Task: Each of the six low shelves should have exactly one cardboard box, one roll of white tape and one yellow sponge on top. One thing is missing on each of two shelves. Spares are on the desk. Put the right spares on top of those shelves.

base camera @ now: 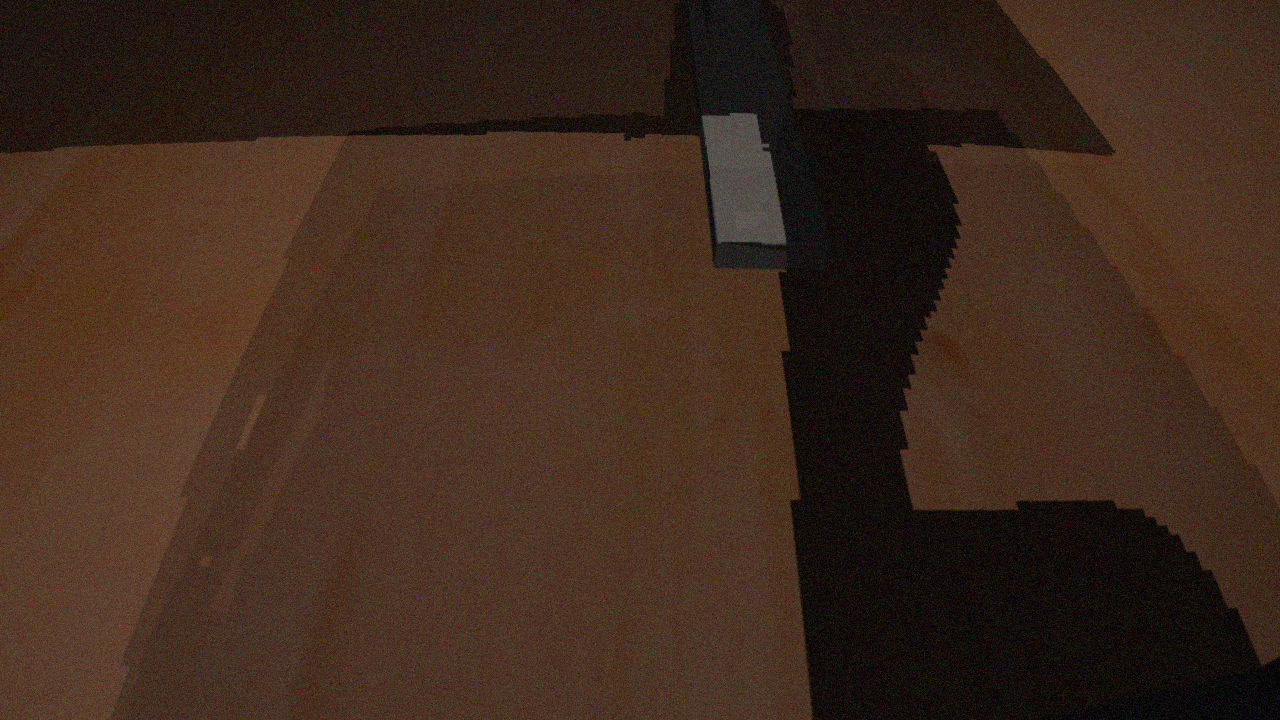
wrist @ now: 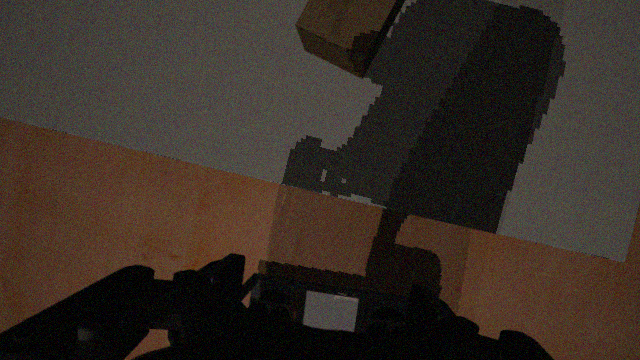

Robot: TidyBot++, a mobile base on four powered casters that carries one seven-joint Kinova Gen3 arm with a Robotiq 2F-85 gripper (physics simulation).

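Observation:
In the wrist view a cardboard box (wrist: 342, 27) stands on the grey desk top (wrist: 193, 78), at the upper edge of the picture and partly cut off. My gripper (wrist: 324, 288) is open and empty. Its dark fingers show at the bottom of the wrist view, over the floor just outside the desk's front edge and well short of the box. The arm's dark shadow falls across the desk to the right of the box. No tape roll, sponge or shelf is in view.
The base camera shows the orange wooden floor (base camera: 449, 446) and a pale grey desk foot (base camera: 745, 188) with a dark leg rising from it. The arm's black shadow lies to its right. The space under the desk at the back is dark.

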